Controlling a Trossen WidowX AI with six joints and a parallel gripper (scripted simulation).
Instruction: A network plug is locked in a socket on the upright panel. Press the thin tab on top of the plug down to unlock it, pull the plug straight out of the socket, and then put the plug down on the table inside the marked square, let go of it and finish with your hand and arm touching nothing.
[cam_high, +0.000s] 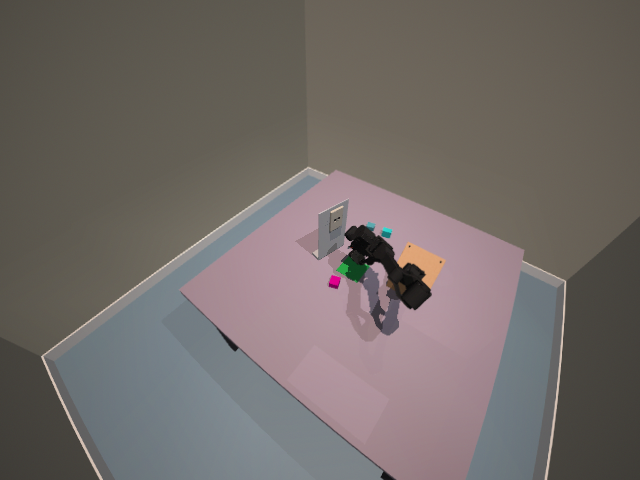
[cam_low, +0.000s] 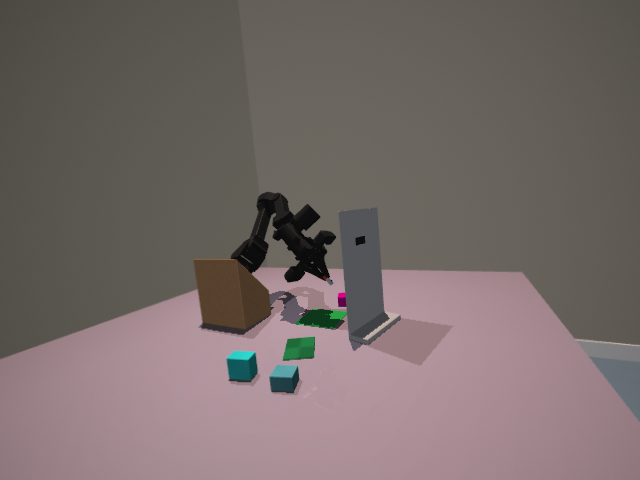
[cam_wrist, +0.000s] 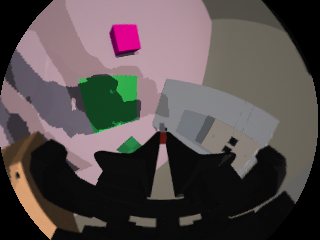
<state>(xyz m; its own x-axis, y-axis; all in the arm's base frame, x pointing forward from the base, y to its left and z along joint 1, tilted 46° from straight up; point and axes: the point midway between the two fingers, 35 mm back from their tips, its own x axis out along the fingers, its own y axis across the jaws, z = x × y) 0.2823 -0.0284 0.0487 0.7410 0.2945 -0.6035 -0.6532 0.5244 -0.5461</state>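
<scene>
My gripper tip is now 120 mm above the bright green square, 30 mm past it and 20 mm to the right of it. Also, from my gripper tip: network plug (right at my gripper tip); grey upright panel (110 mm ahead, 20 mm to the right, 20 mm above).
</scene>
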